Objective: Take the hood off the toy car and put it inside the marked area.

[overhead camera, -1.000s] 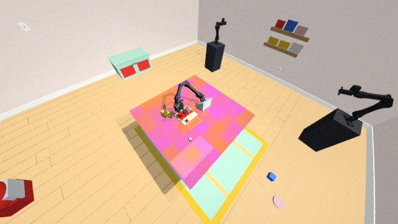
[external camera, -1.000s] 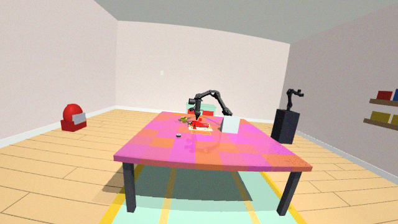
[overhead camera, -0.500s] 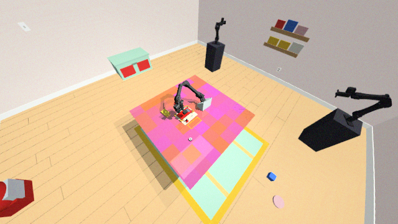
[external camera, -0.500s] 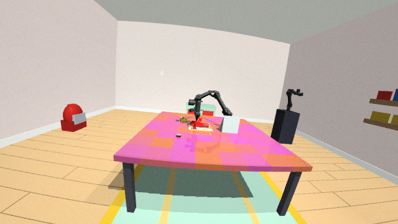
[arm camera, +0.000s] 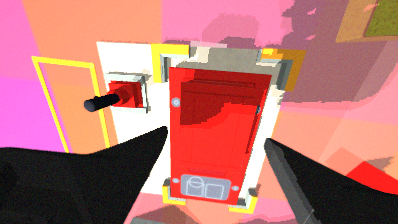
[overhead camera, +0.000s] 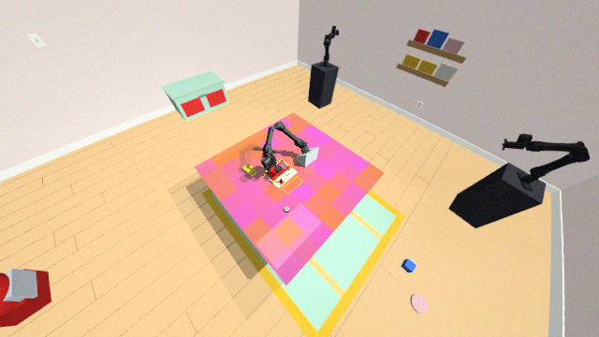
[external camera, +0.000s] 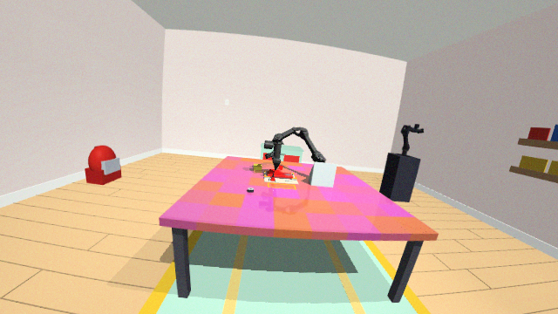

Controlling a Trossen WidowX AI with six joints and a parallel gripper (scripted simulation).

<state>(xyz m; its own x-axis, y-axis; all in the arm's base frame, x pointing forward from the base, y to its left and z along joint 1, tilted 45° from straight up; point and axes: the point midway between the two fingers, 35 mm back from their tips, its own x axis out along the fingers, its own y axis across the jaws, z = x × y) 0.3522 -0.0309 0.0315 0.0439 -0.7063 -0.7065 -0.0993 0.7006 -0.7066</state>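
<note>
My gripper tip is 2 cm above the red hood. From my gripper tip the other things lie so: black-and-white wheel 36 cm to the left, 12 cm ahead, 5 cm below; yellow block 18 cm to the right, 16 cm ahead, 5 cm below.
</note>
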